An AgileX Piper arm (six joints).
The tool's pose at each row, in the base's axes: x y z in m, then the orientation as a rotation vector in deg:
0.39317, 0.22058, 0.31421, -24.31, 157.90, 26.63
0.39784, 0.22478, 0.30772, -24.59, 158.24, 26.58
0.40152, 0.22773, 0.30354, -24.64, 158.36, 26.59
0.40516, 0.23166, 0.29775, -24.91, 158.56, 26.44
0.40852, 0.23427, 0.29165, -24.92, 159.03, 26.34
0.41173, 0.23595, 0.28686, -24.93, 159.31, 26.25
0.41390, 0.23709, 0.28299, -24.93, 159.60, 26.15
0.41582, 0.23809, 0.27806, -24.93, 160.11, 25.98
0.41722, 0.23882, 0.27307, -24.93, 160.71, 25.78
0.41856, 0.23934, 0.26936, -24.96, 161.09, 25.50
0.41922, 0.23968, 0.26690, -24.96, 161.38, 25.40
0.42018, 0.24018, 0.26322, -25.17, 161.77, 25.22
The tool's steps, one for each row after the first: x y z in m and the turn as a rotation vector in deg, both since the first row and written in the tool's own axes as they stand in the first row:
-0.00295, 0.00050, 0.00852, -0.01, 0.39, -0.10
-0.00552, 0.00081, 0.01427, -0.02, 0.52, -0.11
-0.00771, 0.00159, 0.02180, 0.04, 0.77, -0.25
-0.00924, 0.00120, 0.02907, 0.10, 1.22, -0.16
-0.01087, 0.00036, 0.03479, 0.16, 1.48, -0.10
-0.01175, -0.00037, 0.03923, 0.22, 1.76, -0.05
-0.01200, -0.00143, 0.04450, 0.33, 2.24, 0.06
-0.01169, -0.00257, 0.04960, 0.45, 2.81, 0.18
-0.01173, -0.00354, 0.05346, 0.63, 3.17, 0.22
-0.01155, -0.00410, 0.05596, 0.69, 3.44, 0.28
-0.01125, -0.00496, 0.05969, 0.78, 3.86, 0.21

